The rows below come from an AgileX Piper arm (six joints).
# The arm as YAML. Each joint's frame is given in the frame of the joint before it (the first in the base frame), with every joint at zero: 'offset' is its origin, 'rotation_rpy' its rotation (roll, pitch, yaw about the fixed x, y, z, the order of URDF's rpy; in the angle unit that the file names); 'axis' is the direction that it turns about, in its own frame. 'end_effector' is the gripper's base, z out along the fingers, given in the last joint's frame.
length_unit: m
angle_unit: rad
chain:
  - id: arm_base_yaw
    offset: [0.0, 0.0, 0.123]
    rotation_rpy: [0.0, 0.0, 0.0]
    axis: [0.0, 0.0, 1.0]
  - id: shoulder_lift
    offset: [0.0, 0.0, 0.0]
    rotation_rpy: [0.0, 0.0, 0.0]
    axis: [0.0, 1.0, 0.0]
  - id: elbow
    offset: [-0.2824, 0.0, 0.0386]
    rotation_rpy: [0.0, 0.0, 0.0]
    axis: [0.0, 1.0, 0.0]
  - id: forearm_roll
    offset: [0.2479, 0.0, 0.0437]
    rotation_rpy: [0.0, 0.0, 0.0]
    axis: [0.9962, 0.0, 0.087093]
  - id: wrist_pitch
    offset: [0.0, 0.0, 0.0]
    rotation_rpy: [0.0, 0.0, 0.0]
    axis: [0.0, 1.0, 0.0]
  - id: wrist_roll
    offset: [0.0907, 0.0, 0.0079]
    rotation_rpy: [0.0, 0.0, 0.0]
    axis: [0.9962, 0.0, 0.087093]
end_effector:
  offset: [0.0, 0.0, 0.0]
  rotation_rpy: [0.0, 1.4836, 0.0]
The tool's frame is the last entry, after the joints.
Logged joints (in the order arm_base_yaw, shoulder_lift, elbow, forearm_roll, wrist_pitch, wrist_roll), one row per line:
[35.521 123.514 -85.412 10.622 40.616 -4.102]
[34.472 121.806 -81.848 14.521 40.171 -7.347]
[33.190 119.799 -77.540 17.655 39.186 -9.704]
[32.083 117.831 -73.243 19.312 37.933 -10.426]
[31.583 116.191 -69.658 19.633 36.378 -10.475]
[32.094 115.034 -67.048 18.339 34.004 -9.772]
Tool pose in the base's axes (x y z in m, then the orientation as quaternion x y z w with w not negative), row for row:
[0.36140 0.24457 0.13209 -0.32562 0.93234 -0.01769 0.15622]
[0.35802 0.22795 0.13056 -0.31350 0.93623 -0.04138 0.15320]
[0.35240 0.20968 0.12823 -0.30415 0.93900 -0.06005 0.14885]
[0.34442 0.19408 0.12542 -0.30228 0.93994 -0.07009 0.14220]
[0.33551 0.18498 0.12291 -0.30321 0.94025 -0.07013 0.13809]
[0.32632 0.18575 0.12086 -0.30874 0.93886 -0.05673 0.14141]
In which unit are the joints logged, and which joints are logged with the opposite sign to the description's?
The joints are logged in degrees. Opposite sign: forearm_roll, wrist_roll.
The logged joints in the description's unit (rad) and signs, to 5 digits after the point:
[0.61996 2.15573 -1.49072 -0.18539 0.70888 0.07159]
[0.60165 2.12592 -1.42852 -0.25344 0.70112 0.12823]
[0.57927 2.09089 -1.35333 -0.30814 0.68392 0.16937]
[0.55995 2.05654 -1.27833 -0.33706 0.66206 0.18197]
[0.55123 2.02792 -1.21576 -0.34266 0.63492 0.18282]
[0.56015 2.00772 -1.17021 -0.32008 0.59348 0.17055]

